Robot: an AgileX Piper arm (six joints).
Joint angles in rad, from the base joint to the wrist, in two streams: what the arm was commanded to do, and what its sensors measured. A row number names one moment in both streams.
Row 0, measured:
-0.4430, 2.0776, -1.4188, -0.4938, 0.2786, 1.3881
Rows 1 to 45, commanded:
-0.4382, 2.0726, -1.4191, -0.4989, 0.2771, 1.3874
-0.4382, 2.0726, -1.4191, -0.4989, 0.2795, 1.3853
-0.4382, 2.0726, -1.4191, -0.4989, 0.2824, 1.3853
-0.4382, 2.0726, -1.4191, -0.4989, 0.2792, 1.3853
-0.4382, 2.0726, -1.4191, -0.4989, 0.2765, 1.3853
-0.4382, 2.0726, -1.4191, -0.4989, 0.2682, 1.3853
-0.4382, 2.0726, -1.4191, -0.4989, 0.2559, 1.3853
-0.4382, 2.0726, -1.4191, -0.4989, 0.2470, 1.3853
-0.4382, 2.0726, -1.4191, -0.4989, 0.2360, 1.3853
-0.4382, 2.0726, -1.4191, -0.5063, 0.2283, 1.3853
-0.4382, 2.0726, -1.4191, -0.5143, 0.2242, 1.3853
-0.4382, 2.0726, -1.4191, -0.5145, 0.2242, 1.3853
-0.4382, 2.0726, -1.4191, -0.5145, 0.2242, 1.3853
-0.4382, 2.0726, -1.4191, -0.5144, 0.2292, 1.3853
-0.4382, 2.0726, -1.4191, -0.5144, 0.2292, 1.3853
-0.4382, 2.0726, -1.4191, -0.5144, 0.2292, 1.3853
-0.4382, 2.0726, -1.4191, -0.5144, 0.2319, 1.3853
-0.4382, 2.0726, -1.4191, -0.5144, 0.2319, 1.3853
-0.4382, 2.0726, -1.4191, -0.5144, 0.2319, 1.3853
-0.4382, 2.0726, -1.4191, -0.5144, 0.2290, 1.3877
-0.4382, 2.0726, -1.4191, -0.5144, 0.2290, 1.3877
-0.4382, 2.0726, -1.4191, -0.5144, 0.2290, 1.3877
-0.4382, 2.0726, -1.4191, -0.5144, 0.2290, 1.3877
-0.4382, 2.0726, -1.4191, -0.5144, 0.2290, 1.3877
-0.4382, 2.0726, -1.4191, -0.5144, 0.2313, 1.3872
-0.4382, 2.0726, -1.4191, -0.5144, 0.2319, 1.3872
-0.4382, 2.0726, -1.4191, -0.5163, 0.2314, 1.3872
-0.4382, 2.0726, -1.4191, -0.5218, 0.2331, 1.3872
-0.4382, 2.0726, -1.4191, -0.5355, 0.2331, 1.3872
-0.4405, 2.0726, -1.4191, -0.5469, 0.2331, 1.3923
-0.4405, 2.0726, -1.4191, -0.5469, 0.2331, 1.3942
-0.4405, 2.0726, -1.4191, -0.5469, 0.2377, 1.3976
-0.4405, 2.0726, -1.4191, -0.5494, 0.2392, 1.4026
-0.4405, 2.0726, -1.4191, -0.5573, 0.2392, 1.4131
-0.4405, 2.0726, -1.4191, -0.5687, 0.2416, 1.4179
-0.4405, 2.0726, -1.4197, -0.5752, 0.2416, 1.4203
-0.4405, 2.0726, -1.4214, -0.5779, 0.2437, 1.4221
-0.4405, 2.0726, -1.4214, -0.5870, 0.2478, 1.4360
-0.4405, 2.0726, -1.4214, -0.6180, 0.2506, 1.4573
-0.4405, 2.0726, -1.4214, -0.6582, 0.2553, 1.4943
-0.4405, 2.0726, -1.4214, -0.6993, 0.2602, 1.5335
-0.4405, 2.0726, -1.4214, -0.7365, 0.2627, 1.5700
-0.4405, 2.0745, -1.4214, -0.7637, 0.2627, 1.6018
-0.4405, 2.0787, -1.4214, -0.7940, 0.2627, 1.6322
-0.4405, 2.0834, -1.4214, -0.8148, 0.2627, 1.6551
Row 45, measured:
-0.4430, 2.0791, -1.4188, -0.6909, 0.2393, 1.5437
